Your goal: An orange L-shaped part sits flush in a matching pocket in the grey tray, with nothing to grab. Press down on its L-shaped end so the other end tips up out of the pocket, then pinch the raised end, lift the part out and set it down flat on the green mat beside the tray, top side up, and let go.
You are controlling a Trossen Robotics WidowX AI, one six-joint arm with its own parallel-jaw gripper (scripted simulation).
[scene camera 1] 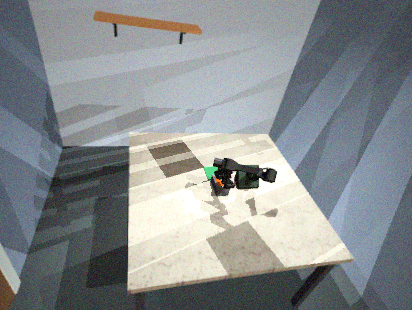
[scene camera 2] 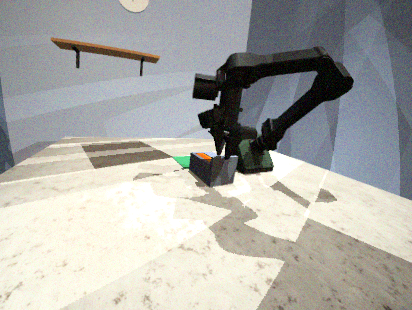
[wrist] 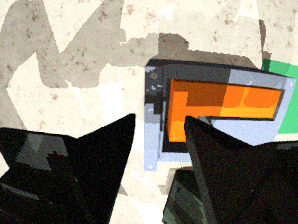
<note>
I see my gripper [scene camera 2: 222, 157] and an orange L-shaped part [wrist: 192, 98].
My gripper is seen too in the wrist view [wrist: 160, 120].
</note>
